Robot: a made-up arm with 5 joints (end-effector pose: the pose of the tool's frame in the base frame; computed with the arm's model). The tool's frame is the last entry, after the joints.
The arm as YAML. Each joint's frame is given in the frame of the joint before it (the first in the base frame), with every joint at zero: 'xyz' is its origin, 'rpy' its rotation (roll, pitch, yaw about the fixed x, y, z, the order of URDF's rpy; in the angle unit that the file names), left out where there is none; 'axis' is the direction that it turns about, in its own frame. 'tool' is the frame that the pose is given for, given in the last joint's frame.
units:
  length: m
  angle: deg
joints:
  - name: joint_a
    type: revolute
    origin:
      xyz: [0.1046, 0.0, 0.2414]
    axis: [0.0, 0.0, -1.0]
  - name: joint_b
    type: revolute
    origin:
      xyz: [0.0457, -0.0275, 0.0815]
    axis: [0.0, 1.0, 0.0]
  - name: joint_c
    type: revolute
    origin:
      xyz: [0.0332, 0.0, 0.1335]
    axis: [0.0, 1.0, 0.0]
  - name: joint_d
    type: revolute
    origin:
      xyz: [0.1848, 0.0, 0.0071]
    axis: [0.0, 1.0, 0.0]
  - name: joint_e
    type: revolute
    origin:
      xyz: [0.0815, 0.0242, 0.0]
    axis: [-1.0, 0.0, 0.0]
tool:
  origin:
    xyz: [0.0, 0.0, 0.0]
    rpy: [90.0, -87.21, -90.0]
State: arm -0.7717 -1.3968 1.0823 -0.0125 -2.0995
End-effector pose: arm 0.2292 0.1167 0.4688 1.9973 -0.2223 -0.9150
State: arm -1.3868 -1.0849 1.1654 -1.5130 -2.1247
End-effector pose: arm 0.1333 0.1362 0.4875 2.9471 0.6260 -0.0800
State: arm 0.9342 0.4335 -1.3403 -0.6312 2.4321
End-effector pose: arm 0.2463 -0.1973 0.6615 -3.1048 0.2739 0.0339
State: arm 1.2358 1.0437 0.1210 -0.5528 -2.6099
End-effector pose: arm 0.2080 -0.3071 0.1476 -0.7892 0.9156 2.1622
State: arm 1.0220 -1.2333 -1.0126 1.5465 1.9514
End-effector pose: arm 0.0350 0.1074 0.5907 -2.2995 -0.2503 0.4590
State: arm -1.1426 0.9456 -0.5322 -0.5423 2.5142
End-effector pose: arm 0.2846 0.3864 0.3169 1.3237 1.7005 -1.8424
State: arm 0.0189 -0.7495 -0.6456 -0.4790 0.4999
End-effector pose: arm 0.0846 -0.0029 0.7042 0.6623 2.7657 0.0932
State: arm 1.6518 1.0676 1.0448 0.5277 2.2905
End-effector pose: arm 0.0999 -0.0177 0.1570 1.0080 -0.3979 0.5321
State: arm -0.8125 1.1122 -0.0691 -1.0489 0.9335
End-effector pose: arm 0.3551 0.2597 0.1966 -0.0629 -1.7397 1.2988
